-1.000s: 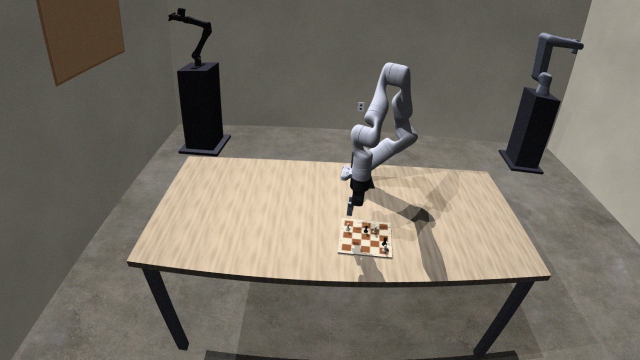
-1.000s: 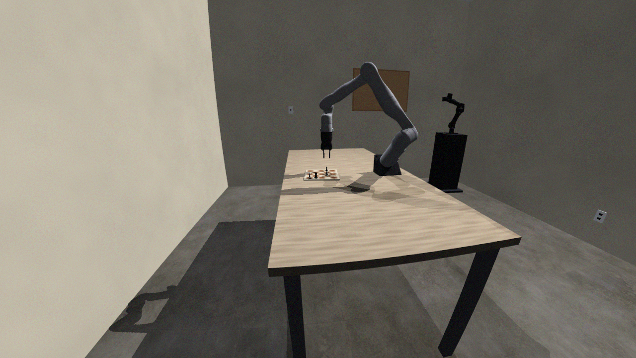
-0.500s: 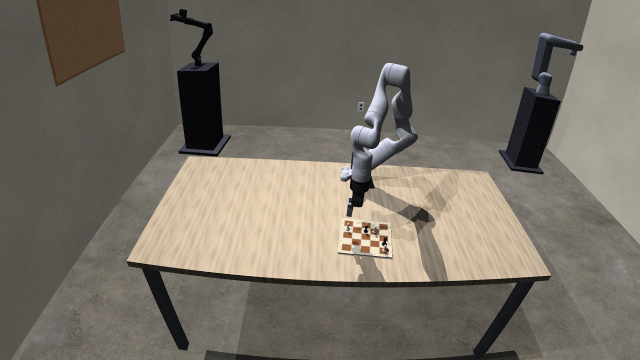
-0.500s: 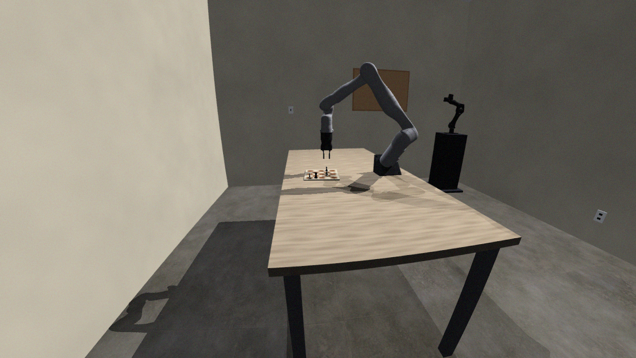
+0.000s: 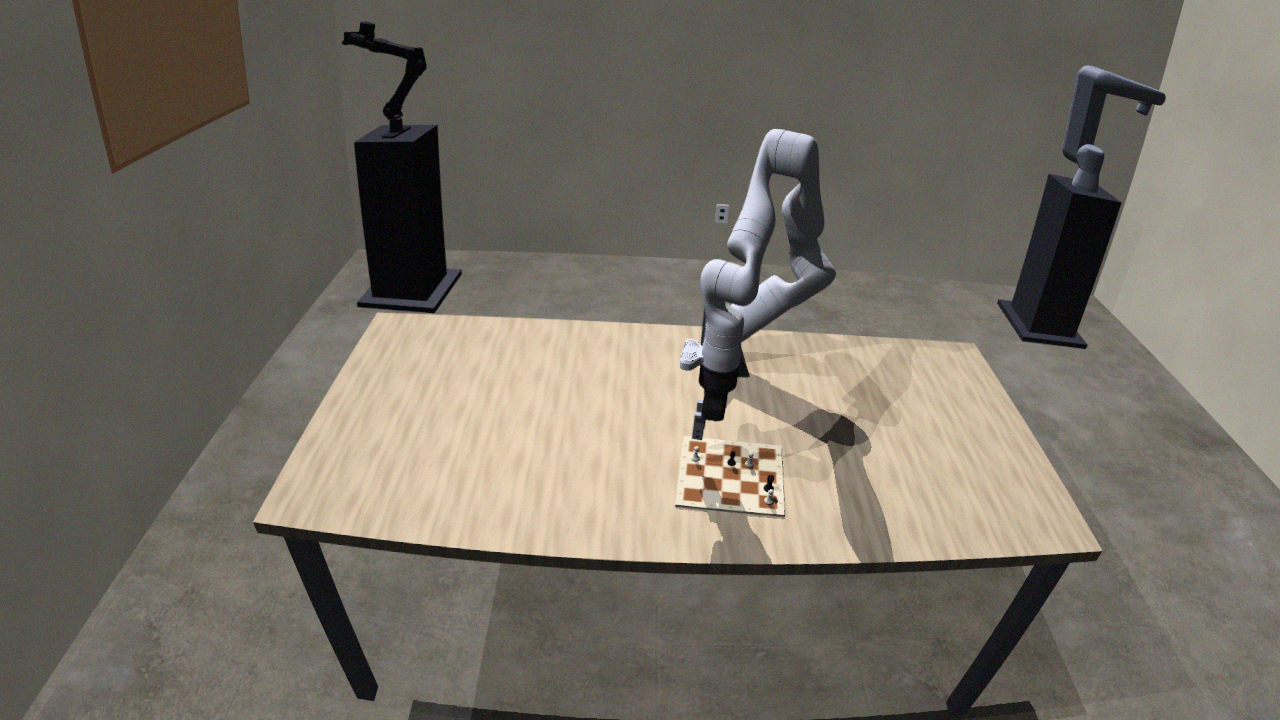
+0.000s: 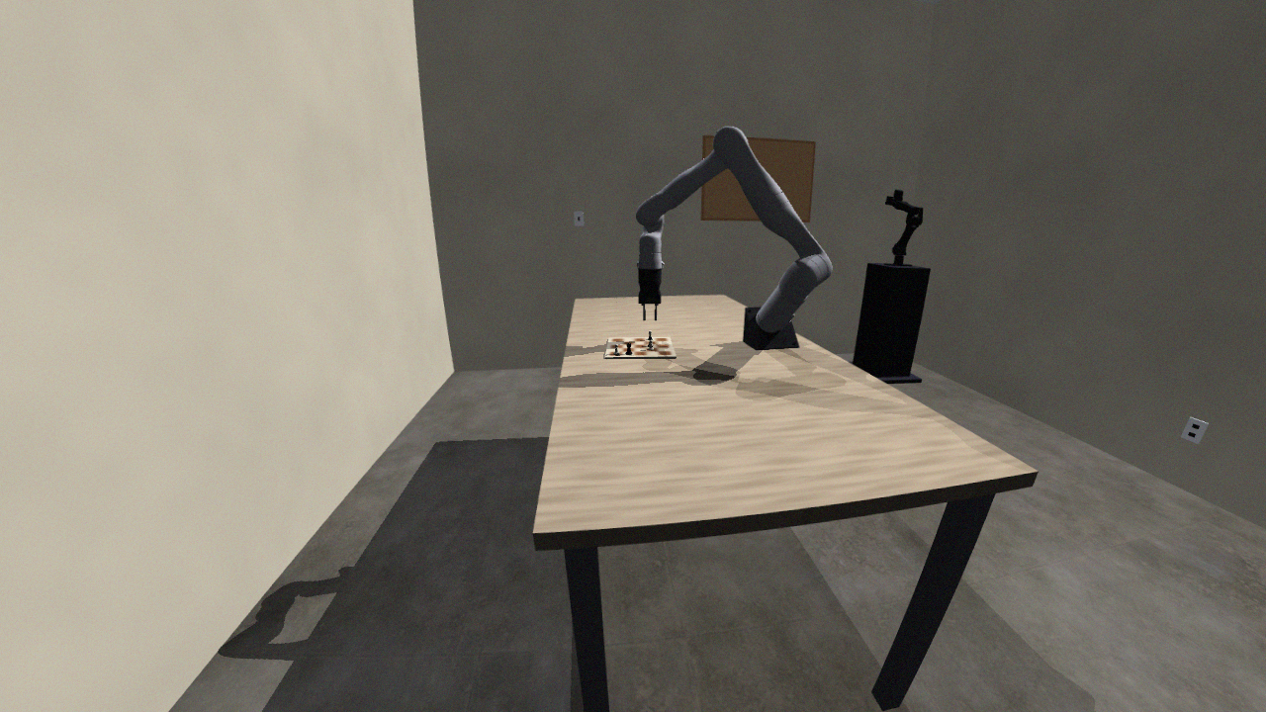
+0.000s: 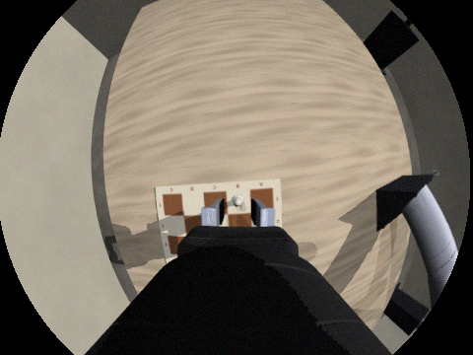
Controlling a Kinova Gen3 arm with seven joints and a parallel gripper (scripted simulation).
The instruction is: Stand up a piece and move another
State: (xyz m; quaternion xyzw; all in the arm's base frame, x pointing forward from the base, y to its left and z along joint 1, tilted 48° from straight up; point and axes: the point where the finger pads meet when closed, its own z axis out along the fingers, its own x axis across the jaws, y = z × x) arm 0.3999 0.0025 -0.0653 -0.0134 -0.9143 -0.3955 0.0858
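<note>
Now: the chessboard 90 mm below my hand, 80 mm to the left of it and 40 mm ahead of it.
</note>
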